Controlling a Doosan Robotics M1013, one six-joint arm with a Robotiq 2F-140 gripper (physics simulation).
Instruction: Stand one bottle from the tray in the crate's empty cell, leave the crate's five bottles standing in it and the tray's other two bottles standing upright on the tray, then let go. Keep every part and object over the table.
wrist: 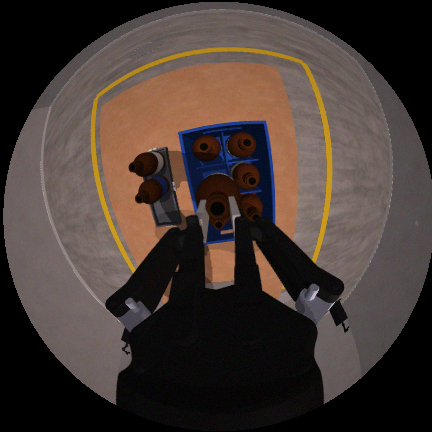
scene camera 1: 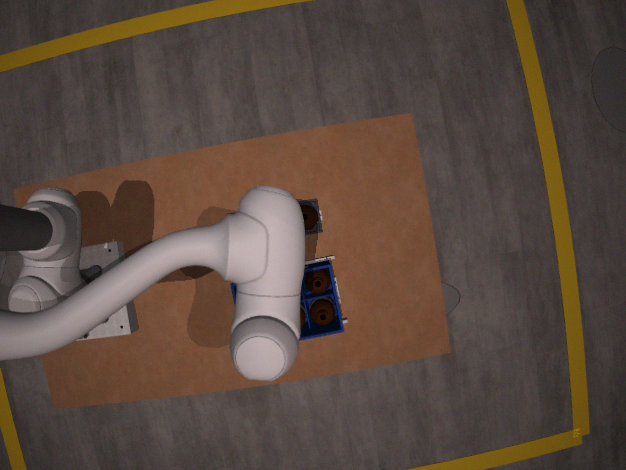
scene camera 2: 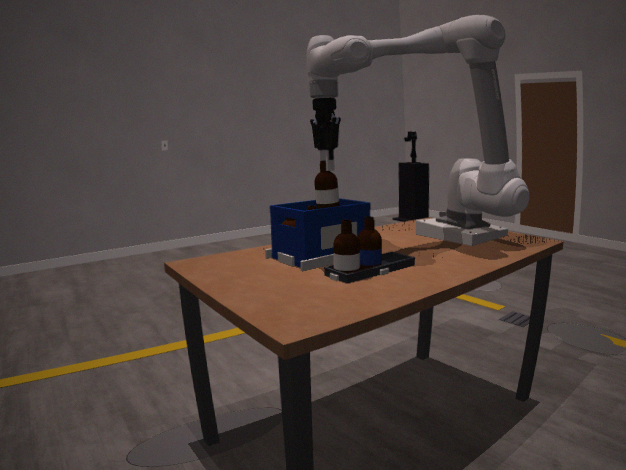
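Observation:
My gripper point(scene camera 2: 327, 160) point(wrist: 217, 206) is shut on the neck of a brown bottle point(scene camera 2: 326, 183) point(wrist: 218, 190), which leans slightly in scene view 2. The bottle hangs over the empty cell of the blue crate point(scene camera 1: 323, 334) point(scene camera 2: 287, 242) point(wrist: 270, 165); its base is hidden by the crate's near wall, so its depth is unclear. Bottles point(wrist: 206, 147) point(wrist: 241, 145) point(wrist: 246, 175) point(wrist: 251, 205) point(wrist: 218, 224) stand in the other cells. A white-labelled bottle point(scene camera 2: 346, 247) point(wrist: 146, 164) and a blue-labelled bottle point(scene camera 2: 370, 247) point(wrist: 151, 190) stand upright on the dark tray point(scene camera 2: 396, 263) point(wrist: 167, 214). The arm hides the gripper in scene view 1.
White strips point(scene camera 2: 317, 262) lie along the crate's base on the brown table point(scene camera 1: 384, 202) point(scene camera 2: 262, 298). The tray stands parallel beside the crate. The arm's pale base plate point(scene camera 1: 121, 318) point(scene camera 2: 434, 230) stands at the other end of the table.

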